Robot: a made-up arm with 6 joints.
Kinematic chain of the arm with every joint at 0, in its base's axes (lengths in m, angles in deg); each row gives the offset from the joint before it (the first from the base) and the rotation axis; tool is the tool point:
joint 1: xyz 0 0 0.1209 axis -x
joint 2: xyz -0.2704 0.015 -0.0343 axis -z
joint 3: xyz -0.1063 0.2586 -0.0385 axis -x
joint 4: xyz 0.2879 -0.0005 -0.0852 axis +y
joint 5: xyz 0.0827 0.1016 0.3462 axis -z
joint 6: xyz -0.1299 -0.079 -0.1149 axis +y
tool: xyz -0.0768 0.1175 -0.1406
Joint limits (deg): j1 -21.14..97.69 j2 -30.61..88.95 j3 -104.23..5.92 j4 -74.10..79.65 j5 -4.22..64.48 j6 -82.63..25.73
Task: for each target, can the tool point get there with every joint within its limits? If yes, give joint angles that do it. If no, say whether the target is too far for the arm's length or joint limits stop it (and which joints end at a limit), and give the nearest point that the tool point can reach.
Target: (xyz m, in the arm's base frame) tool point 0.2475 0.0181 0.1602
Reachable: yes | joints 11.59 72.44 -24.56 12.60 41.29 -3.75
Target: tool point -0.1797 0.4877 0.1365
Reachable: yes | joints -9.72 -19.70 -10.34 27.25 10.06 -52.63
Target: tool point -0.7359 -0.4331 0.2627
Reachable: no: joint limits stop it (at a limit: joint 1, joint 2, joint 3, joint 5, joint 6) | nearest point -0.4733 -0.3058 -0.1533 | short by 0.508 m
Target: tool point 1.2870 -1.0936 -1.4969
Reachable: no: too far | nearest point 0.1848 -0.2428 -0.3730 | short by 1.789 m
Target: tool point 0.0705 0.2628 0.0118
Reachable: yes | joints 17.36 33.56 -26.51 -34.08 11.55 -40.34
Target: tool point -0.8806 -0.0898 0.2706
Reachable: no: joint limits stop it (at a limit: joint 1, joint 2, joint 3, joint 6) | nearest point -0.4586 0.2006 0.3013 | short by 0.513 m
